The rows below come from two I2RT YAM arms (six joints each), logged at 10 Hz.
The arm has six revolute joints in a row. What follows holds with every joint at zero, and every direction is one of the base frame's. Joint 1 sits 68 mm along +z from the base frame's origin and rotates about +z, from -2.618 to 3.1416 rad. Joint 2 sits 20 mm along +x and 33.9 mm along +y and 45.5 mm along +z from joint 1 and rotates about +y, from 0 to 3.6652 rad. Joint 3 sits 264 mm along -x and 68.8 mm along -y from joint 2 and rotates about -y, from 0 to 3.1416 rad. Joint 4 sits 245 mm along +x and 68.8 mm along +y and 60 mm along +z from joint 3 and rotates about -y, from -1.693 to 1.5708 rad. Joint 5 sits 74 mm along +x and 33.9 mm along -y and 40.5 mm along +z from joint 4 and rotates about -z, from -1.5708 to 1.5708 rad. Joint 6 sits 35.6 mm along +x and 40.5 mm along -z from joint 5 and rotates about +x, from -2.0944 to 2.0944 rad. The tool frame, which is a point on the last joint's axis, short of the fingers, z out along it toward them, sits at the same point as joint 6; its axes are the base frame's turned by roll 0, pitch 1.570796 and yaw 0 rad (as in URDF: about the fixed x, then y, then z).
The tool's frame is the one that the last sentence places.
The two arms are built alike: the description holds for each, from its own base.
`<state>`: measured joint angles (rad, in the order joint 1, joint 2, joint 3, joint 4, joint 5, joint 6); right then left.
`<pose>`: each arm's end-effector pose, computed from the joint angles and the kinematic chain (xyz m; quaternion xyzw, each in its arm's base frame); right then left.
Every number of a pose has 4 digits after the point. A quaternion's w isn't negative.
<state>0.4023 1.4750 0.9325 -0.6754 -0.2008 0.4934 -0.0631 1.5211 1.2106 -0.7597 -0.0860 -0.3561</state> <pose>0.2486 0.1135 0.1990 0.0270 0.9793 0.1646 0.1147 0.3106 -0.0166 0.2634 -0.1518 0.9560 -0.0108 0.2507</pose>
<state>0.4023 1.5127 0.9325 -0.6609 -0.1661 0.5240 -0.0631 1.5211 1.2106 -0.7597 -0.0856 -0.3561</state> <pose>0.2533 0.1142 0.1897 0.0462 0.9821 0.1463 0.1097 0.3106 -0.0166 0.2634 -0.1518 0.9560 -0.0109 0.2507</pose>
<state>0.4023 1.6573 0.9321 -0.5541 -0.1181 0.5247 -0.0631 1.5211 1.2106 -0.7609 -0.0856 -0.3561</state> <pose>0.2720 0.1203 0.1542 0.0519 0.9863 0.1170 0.1036 0.3105 -0.0166 0.2633 -0.1518 0.9562 -0.0108 0.2501</pose>
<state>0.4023 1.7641 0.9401 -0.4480 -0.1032 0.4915 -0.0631 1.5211 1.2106 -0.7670 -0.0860 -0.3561</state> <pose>0.2869 0.1261 0.1290 0.0364 0.9869 0.1102 0.1120 0.3099 -0.0165 0.2630 -0.1518 0.9569 -0.0100 0.2473</pose>
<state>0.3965 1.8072 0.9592 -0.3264 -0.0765 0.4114 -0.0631 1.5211 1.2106 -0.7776 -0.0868 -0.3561</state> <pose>0.3044 0.1304 0.1251 -0.0002 0.9797 0.1118 0.1662 0.3089 -0.0164 0.2625 -0.1519 0.9582 -0.0085 0.2423</pose>
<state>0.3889 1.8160 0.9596 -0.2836 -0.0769 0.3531 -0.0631 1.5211 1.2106 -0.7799 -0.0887 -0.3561</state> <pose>0.3096 0.1298 0.1243 -0.0257 0.9759 0.1124 0.1854 0.3087 -0.0163 0.2624 -0.1521 0.9584 -0.0073 0.2414</pose>
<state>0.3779 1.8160 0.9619 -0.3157 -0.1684 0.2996 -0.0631 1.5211 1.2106 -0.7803 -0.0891 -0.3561</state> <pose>0.3072 0.1284 0.1238 -0.0550 0.9751 0.1437 0.1598 0.3086 -0.0163 0.2624 -0.1521 0.9584 -0.0071 0.2413</pose>
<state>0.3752 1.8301 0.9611 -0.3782 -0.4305 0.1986 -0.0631 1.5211 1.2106 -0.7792 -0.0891 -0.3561</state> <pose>0.2974 0.1331 0.1195 -0.1193 0.9574 0.2467 0.0913 0.3087 -0.0163 0.2624 -0.1521 0.9583 -0.0072 0.2418</pose>
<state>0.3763 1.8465 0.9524 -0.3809 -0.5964 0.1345 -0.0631 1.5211 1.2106 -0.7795 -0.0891 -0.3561</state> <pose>0.2923 0.1370 0.1151 -0.1570 0.9333 0.3168 0.0629 0.3087 -0.0163 0.2624 -0.1521 0.9583 -0.0072 0.2416</pose>
